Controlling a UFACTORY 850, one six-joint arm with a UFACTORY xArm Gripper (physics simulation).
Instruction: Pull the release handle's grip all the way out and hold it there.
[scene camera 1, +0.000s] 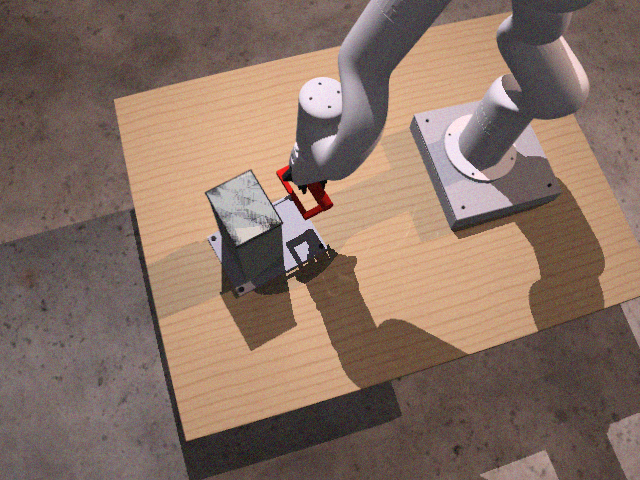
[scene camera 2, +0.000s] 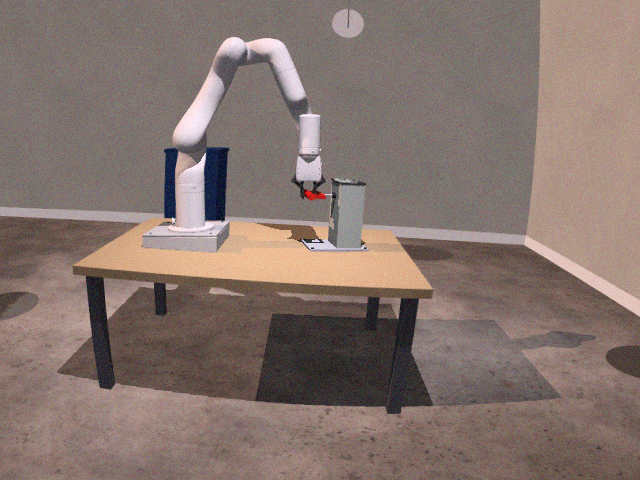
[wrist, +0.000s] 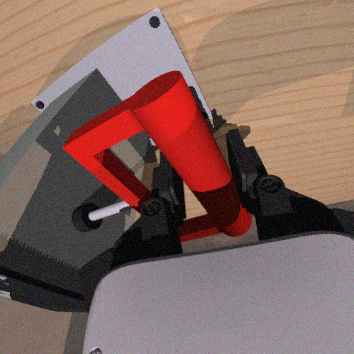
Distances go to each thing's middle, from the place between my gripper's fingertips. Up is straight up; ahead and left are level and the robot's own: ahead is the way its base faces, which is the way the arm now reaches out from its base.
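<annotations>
Measured from my hand, the pale base plate (scene camera 1: 301, 241) sits 12 cm ahead of it and 2 cm to the left of it, and it is 19 cm below it.
</annotations>
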